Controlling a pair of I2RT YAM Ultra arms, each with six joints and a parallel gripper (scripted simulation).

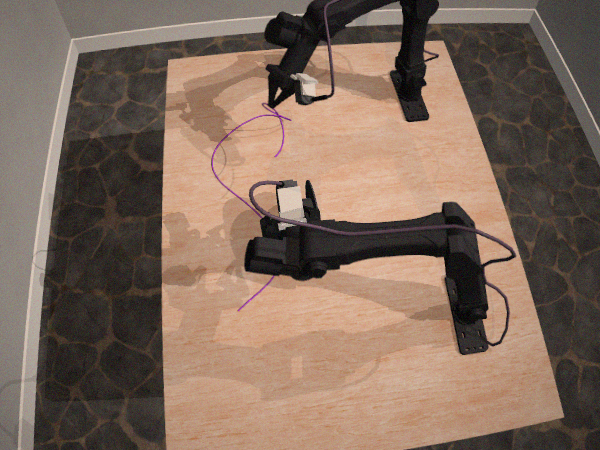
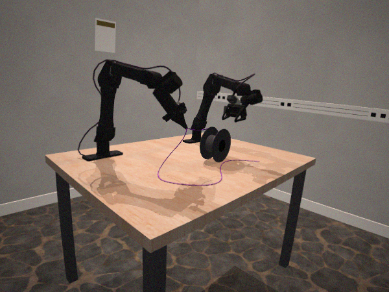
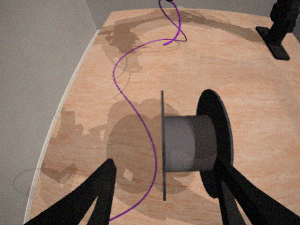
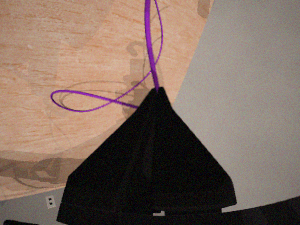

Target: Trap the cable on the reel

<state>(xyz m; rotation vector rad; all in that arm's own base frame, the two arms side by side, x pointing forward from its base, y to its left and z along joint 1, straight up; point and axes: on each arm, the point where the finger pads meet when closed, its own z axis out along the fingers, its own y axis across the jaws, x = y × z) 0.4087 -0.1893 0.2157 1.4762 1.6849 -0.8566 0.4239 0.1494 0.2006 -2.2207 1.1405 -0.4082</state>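
Right now my left hand is 30 mm past the black reel, 50 mm to the left of it and 130 mm above it.
Now: the black reel 260 mm to the left of my right hand, 110 mm below it and 40 mm behind it.
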